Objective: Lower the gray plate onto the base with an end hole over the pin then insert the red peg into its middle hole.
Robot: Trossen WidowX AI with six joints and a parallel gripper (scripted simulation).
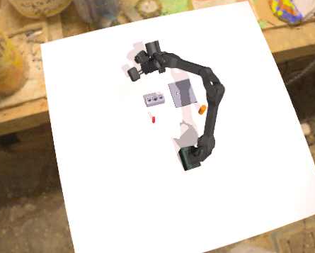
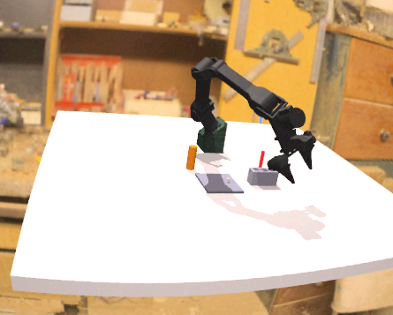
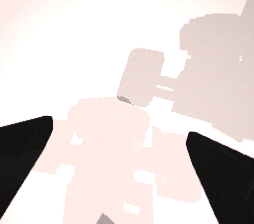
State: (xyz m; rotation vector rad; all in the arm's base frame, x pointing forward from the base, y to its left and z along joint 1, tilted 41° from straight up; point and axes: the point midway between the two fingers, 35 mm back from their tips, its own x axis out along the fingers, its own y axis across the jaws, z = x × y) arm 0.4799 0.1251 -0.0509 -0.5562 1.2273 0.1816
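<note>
The gray plate lies 15 cm behind my gripper tip, 6 cm to the right of it and 5 cm below it. Also, from my gripper tip: red peg (26 cm behind, 2 cm to the right, 5 cm below); gray base (14 cm behind, 20 cm to the right, 8 cm below); orange cylinder (27 cm behind, 28 cm to the right, 5 cm below).
</note>
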